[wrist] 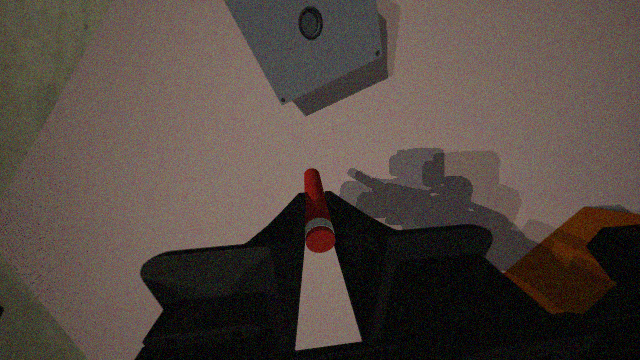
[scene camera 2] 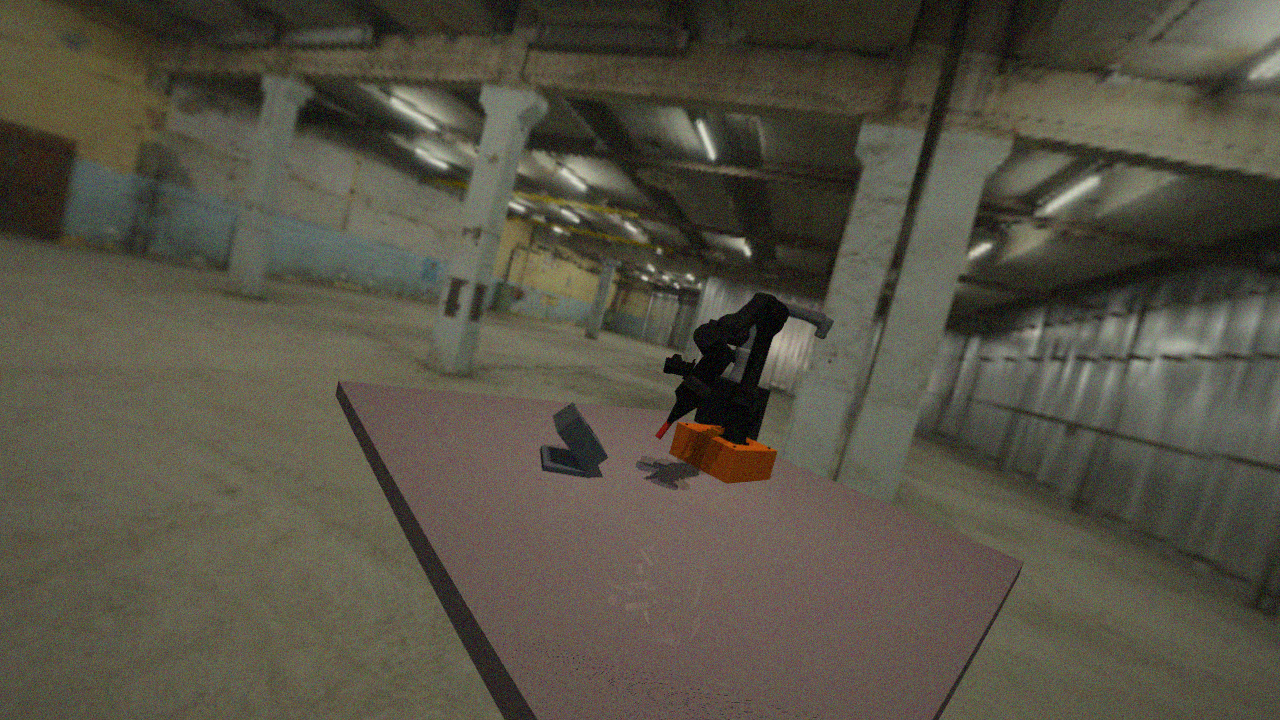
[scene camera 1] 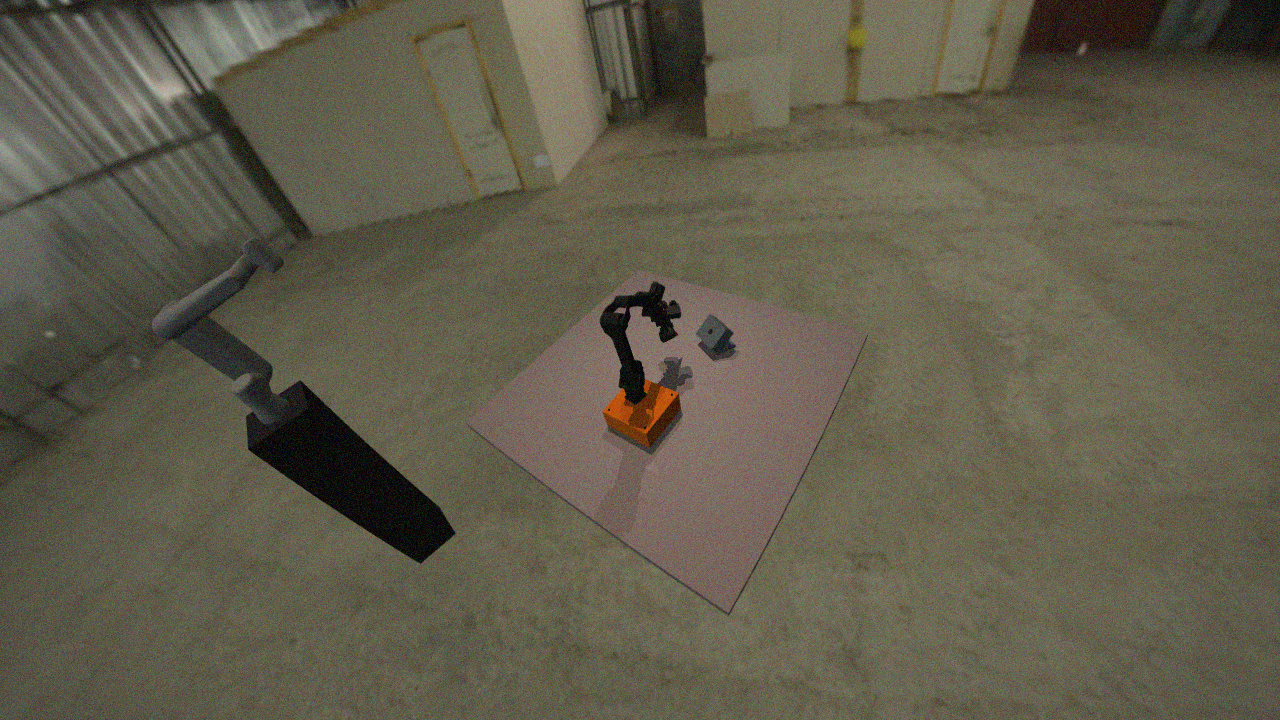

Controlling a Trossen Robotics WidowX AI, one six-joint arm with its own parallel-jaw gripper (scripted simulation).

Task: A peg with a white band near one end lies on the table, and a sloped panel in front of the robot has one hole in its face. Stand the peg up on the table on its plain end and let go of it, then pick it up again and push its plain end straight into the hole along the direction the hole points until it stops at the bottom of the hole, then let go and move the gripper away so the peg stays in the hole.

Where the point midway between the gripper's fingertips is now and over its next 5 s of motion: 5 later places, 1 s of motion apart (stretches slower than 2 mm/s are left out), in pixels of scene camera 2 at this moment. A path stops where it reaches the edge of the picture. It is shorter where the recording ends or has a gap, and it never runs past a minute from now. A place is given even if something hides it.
My gripper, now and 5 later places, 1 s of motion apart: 668, 422; 639, 399; 621, 406; 609, 414; 607, 416; 599, 421
